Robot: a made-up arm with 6 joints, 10 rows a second.
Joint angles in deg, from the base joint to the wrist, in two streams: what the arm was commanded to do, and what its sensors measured. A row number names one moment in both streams.
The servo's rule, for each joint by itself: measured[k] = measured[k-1] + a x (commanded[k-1-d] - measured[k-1]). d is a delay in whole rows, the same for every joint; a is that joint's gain. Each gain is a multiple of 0.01, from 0.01 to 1. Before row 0 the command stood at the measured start. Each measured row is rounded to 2 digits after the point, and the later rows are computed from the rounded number. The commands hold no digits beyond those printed.
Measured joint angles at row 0:
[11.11, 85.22, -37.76, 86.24, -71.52, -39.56]
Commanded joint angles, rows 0 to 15:
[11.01, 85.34, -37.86, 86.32, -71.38, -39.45]
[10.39, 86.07, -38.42, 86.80, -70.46, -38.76]
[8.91, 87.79, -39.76, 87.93, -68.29, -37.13]
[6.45, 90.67, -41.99, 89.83, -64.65, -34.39]
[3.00, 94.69, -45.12, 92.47, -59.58, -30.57]
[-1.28, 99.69, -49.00, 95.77, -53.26, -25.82]
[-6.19, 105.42, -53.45, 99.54, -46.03, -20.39]
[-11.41, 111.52, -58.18, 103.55, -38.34, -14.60]
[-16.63, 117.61, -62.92, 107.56, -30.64, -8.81]
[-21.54, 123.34, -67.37, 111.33, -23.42, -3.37]
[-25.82, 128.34, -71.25, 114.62, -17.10, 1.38]
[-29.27, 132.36, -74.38, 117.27, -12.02, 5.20]
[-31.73, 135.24, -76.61, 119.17, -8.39, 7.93]
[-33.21, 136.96, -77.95, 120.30, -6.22, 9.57]
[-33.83, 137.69, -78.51, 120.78, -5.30, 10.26]
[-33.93, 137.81, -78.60, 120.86, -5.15, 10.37]
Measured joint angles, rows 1 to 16:
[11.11, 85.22, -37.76, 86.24, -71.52, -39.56]
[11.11, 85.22, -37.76, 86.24, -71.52, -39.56]
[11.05, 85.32, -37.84, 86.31, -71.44, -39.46]
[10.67, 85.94, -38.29, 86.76, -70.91, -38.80]
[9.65, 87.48, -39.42, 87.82, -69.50, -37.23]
[7.79, 90.13, -41.40, 89.65, -66.88, -34.56]
[5.01, 93.91, -44.26, 92.22, -62.94, -30.81]
[1.36, 98.71, -47.91, 95.45, -57.71, -26.12]
[-3.02, 104.28, -52.18, 99.17, -51.40, -20.73]
[-7.89, 110.29, -56.80, 103.16, -44.35, -14.97]
[-12.96, 116.37, -61.51, 107.16, -36.95, -9.18]
[-17.94, 122.16, -66.02, 110.95, -29.64, -3.72]
[-22.51, 127.29, -70.05, 114.29, -22.87, 1.07]
[-26.43, 131.50, -73.38, 117.00, -17.01, 4.95]
[-29.50, 134.60, -75.87, 118.97, -12.36, 7.75]
[-31.65, 136.56, -77.47, 120.18, -9.04, 9.46]
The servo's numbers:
d 2
a 0.58 0.83 0.77 0.91 0.54 0.94

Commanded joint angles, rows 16 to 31:
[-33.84, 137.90, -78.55, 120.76, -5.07, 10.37]
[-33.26, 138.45, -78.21, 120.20, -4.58, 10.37]
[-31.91, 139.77, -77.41, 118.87, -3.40, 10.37]
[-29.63, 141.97, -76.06, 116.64, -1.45, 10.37]
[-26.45, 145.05, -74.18, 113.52, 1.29, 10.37]
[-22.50, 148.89, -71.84, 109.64, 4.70, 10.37]
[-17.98, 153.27, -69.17, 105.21, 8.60, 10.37]
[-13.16, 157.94, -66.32, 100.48, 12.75, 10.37]
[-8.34, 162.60, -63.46, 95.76, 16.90, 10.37]
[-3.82, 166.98, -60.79, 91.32, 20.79, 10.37]
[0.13, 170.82, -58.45, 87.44, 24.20, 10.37]
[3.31, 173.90, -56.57, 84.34, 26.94, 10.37]
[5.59, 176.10, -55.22, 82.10, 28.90, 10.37]
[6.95, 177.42, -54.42, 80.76, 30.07, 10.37]
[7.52, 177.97, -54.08, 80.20, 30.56, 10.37]
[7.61, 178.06, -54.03, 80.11, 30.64, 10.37]
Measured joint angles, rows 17 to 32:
[-32.91, 137.50, -78.27, 120.73, -7.02, 10.21]
[-33.50, 137.76, -78.52, 120.85, -6.01, 10.36]
[-33.70, 137.88, -78.54, 120.77, -5.50, 10.37]
[-33.44, 138.35, -78.29, 120.25, -5.00, 10.37]
[-32.55, 139.53, -77.61, 118.99, -4.14, 10.37]
[-30.86, 141.56, -76.42, 116.85, -2.69, 10.37]
[-28.30, 144.46, -74.70, 113.82, -0.54, 10.37]
[-24.94, 148.14, -72.50, 110.02, 2.29, 10.37]
[-20.90, 152.40, -69.94, 105.64, 5.70, 10.37]
[-16.41, 157.00, -67.15, 100.94, 9.51, 10.37]
[-11.73, 161.65, -64.31, 96.23, 13.50, 10.37]
[-7.14, 166.07, -61.60, 91.76, 17.44, 10.37]
[-2.92, 170.01, -59.17, 87.83, 21.09, 10.37]
[0.69, 173.24, -57.17, 84.65, 24.25, 10.37]
[3.53, 175.61, -55.67, 82.33, 26.76, 10.37]
[5.51, 177.11, -54.71, 80.90, 28.55, 10.37]

